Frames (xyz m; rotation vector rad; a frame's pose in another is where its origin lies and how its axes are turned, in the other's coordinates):
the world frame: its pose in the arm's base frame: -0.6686 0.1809 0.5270 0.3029 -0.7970 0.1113
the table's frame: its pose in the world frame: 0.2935 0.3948 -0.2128 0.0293 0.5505 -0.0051
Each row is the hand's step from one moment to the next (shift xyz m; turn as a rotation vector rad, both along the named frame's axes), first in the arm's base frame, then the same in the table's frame.
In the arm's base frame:
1: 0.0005 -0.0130 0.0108 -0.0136 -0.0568 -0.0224
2: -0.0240 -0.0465 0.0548 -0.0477 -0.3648 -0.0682
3: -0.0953 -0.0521 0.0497 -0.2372 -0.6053 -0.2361
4: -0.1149 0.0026 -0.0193 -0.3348 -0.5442 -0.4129
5: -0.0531 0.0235 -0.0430 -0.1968 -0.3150 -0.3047
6: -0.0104 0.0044 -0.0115 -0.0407 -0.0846 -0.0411
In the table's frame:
1: 0.0014 -0.0096 0.0138 -0.0275 -0.0562 -0.0009
2: -0.0152 -0.0247 0.0700 -0.1188 -0.3504 0.0558
3: -0.0852 -0.0155 0.0822 -0.3806 -0.5774 0.0122
4: -0.1141 0.0230 0.0060 -0.5116 -0.5428 -0.1495
5: -0.0585 0.0230 -0.0356 -0.3166 -0.3301 -0.1470
6: -0.0123 0.0035 -0.0098 -0.0625 -0.0811 -0.0042

